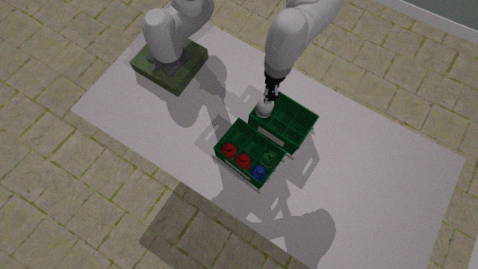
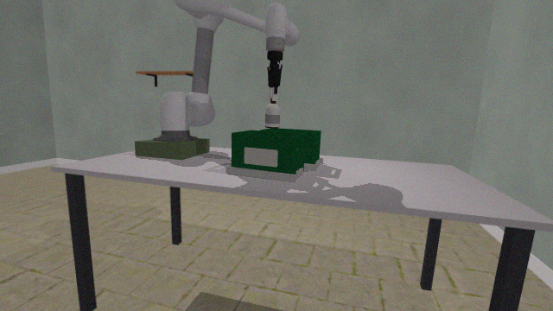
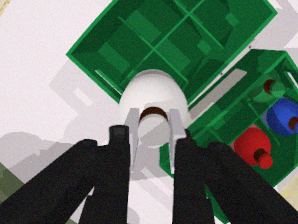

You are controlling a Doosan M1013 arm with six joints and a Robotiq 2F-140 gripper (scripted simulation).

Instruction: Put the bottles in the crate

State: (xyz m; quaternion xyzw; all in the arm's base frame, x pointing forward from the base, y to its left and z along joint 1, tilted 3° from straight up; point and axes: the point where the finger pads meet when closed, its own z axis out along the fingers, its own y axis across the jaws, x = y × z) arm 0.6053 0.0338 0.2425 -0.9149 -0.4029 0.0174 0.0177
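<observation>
Now: hand 8 cm above the white-capped bottle. Round my hand: green-capped bottle (15 cm ahead, 13 cm to the right, 26 cm below); then pick list (10 cm ahead, 21 cm to the left, 35 cm below); then blue bottle (16 cm ahead, 22 cm to the right, 26 cm below).
</observation>
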